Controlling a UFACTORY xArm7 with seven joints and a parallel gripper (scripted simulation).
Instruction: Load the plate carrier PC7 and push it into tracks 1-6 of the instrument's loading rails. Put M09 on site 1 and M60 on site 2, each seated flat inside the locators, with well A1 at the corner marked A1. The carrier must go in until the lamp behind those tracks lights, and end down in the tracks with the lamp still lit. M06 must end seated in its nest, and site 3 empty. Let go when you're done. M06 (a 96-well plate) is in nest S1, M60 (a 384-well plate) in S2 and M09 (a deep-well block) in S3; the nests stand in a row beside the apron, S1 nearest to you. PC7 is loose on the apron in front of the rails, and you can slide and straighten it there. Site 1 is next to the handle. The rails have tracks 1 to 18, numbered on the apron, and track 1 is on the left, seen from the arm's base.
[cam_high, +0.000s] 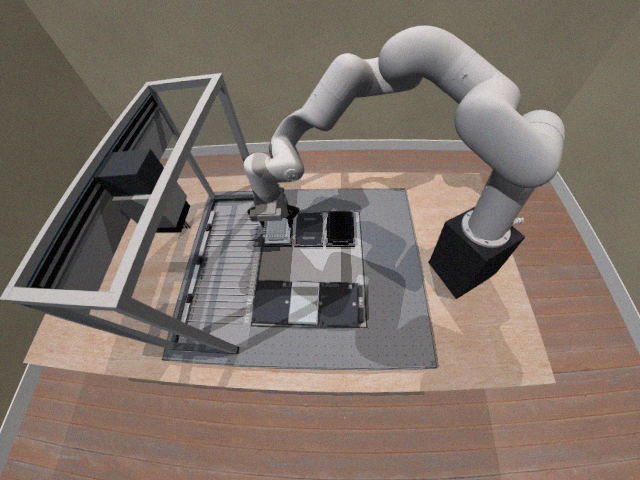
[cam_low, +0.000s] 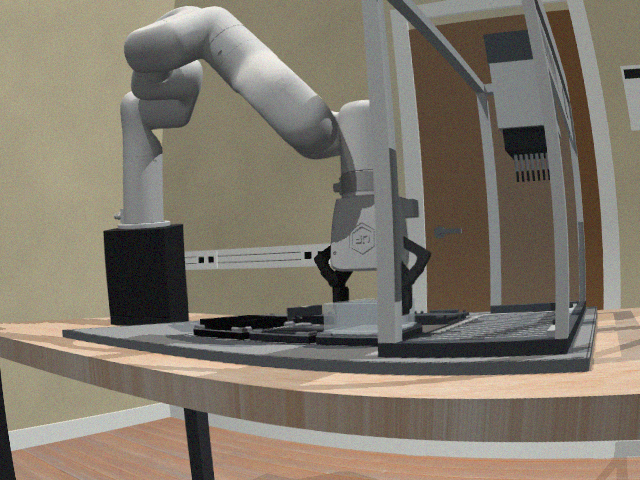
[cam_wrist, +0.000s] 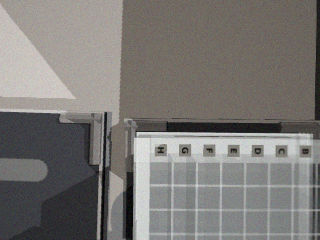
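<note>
Now: hand 1 cm above the deep-well block M09. Also, from my hand: nest S2 (11 cm behind, 4 cm below, 2 cm to the left); black plate m06 (22 cm behind, 4 cm to the left, 2 cm below); frame post (20 cm above, 16 cm to the right, 6 cm ahead).
</note>
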